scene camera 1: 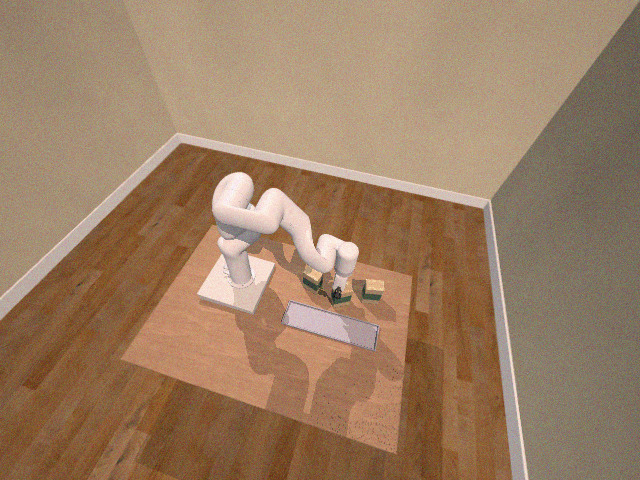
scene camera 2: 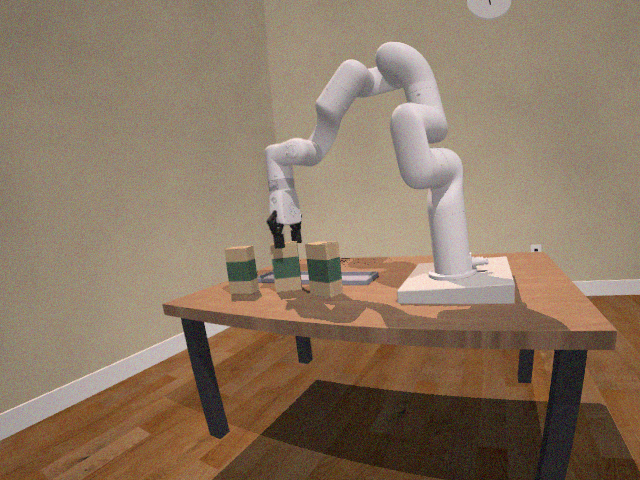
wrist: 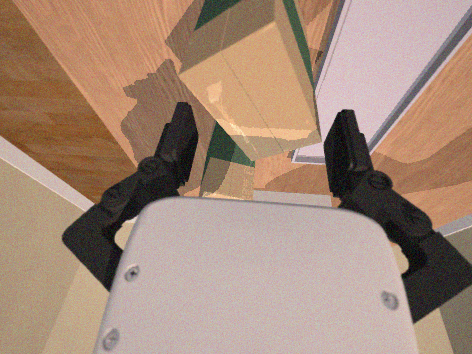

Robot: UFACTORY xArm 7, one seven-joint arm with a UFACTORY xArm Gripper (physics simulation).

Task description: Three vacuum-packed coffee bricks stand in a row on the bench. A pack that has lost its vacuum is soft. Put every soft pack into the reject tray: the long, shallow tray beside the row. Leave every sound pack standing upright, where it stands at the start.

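Frame: origin at the arm's base, x ahead, y left, z up, level; metres.
Where they show: gripper, fingertip midpoint: point(scene camera 1: 339, 288) point(scene camera 2: 288, 245) point(wrist: 261, 123); arm's base at its link origin: point(scene camera 1: 241, 276) point(scene camera 2: 452, 273).
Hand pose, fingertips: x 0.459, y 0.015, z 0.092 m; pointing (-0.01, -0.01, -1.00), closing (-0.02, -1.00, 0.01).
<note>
Things, the pixels of their top centre, and the offset from my fingertips. Level surfaces: height alone.
- middle pack at its top centre: point(wrist: 259, 113) point(scene camera 2: 283, 243) point(scene camera 1: 343, 287) dy +0.002, dx +0.016, dz +0.008 m
- base at its top centre: point(wrist: 220, 210) point(scene camera 2: 321, 242) point(scene camera 1: 313, 272) dy +0.039, dx -0.126, dz +0.008 m
- far pack at its top centre: point(scene camera 2: 238, 247) point(scene camera 1: 375, 284) dy +0.053, dx +0.147, dz +0.008 m
- long shallow tray at its top centre: point(wrist: 404, 27) point(scene camera 2: 312, 275) point(scene camera 1: 330, 324) dy -0.118, dx -0.002, dz -0.118 m
- wooden bench at its surface level: dz -0.132 m
Three tan coffee packs with green bands stand upright. The middle pack point(scene camera 1: 342, 299) point(scene camera 2: 286, 274) point(wrist: 250, 90) is under my gripper point(scene camera 1: 337, 293) point(scene camera 2: 287, 242) point(wrist: 261, 123). The gripper is open and empty, its fingertips near the height of the pack's top, one toward each side in the wrist view. The pack nearest the base point(scene camera 1: 311, 284) point(scene camera 2: 324, 269) point(wrist: 227, 172) shows partly behind the middle one in the wrist view. The far pack point(scene camera 1: 372, 296) point(scene camera 2: 241, 271) stands apart. The long shallow tray point(scene camera 1: 320, 322) point(scene camera 2: 356, 282) point(wrist: 390, 60) holds no pack. Softness cannot be told by sight.
The robot's white base plate point(scene camera 1: 214, 291) point(scene camera 2: 454, 295) stands on the wooden bench point(scene camera 1: 206, 351) point(scene camera 2: 547, 289), on the side of the pack nearest the base. Neighbouring packs stand on both sides of the middle one. The tray runs alongside the row.
</note>
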